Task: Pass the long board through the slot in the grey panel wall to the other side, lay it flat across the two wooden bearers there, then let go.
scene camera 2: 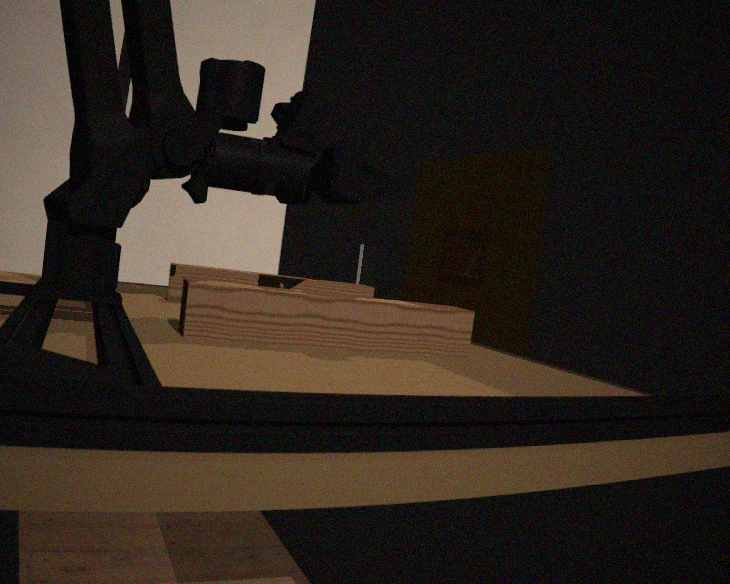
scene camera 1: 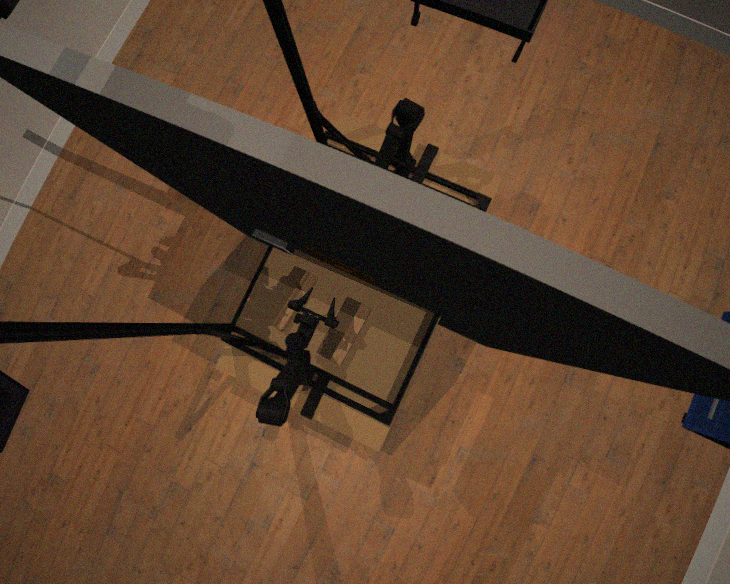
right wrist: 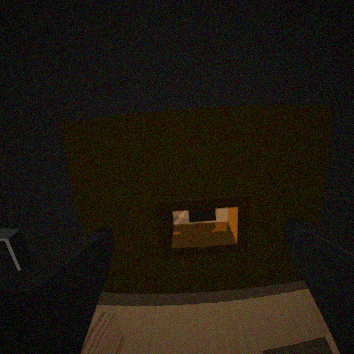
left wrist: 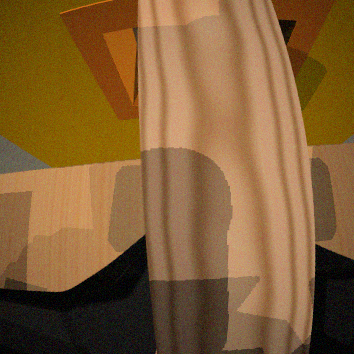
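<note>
The long board [left wrist: 225, 125] runs up the left wrist view. My left gripper [left wrist: 208, 227] is shut on it; its far end is out of view. Behind it is the slot's orange frame [left wrist: 101, 60]. In the right wrist view the slot [right wrist: 233, 225] is open through the wall, and no board plainly shows in it. The grey panel wall [scene camera 1: 365, 188] [scene camera 2: 608, 182] [right wrist: 200, 60] stands between the arms. My right gripper [scene camera 1: 322, 295] [scene camera 2: 383, 173] [right wrist: 199, 232] is open and empty, above the bearers and facing the slot. The near bearer [scene camera 2: 322, 319] and far bearer [scene camera 2: 213, 273] lie roughly parallel.
A yellow panel [scene camera 2: 487, 182] [left wrist: 50, 100] [right wrist: 125, 160] surrounds the slot. A pale grey bracket [right wrist: 10, 234] stands left of it in the right wrist view. The right side's table [scene camera 1: 389, 359] has a dark frame. The left arm [scene camera 1: 407, 112] partly shows beyond the wall.
</note>
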